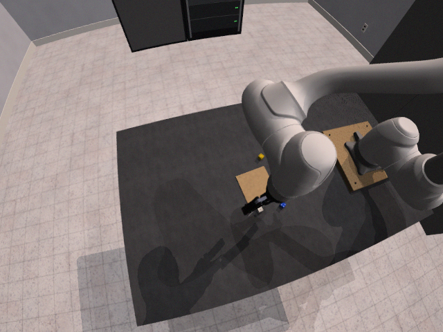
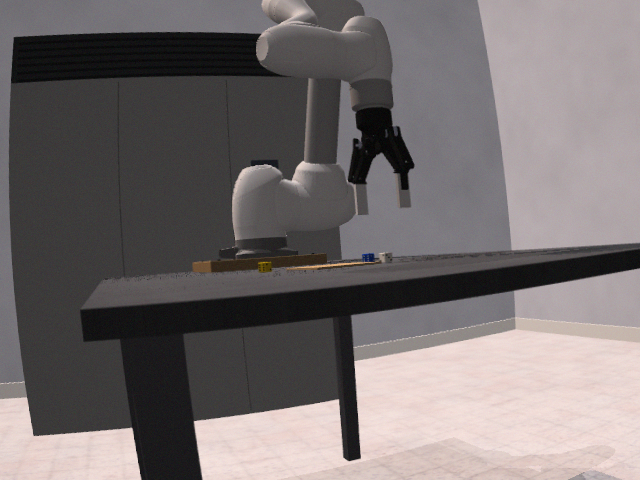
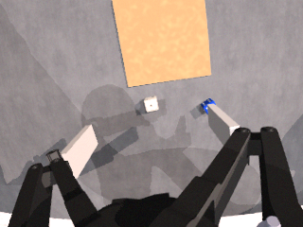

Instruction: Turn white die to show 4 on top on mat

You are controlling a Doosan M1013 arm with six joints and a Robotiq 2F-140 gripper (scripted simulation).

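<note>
The white die is 100 mm below my hand. From my hand the other things lie so: blue die: 100 mm behind, 100 mm below; tan mat: 20 mm behind, 110 mm to the right, 110 mm below; yellow die: 70 mm behind, 230 mm to the right, 100 mm below.
</note>
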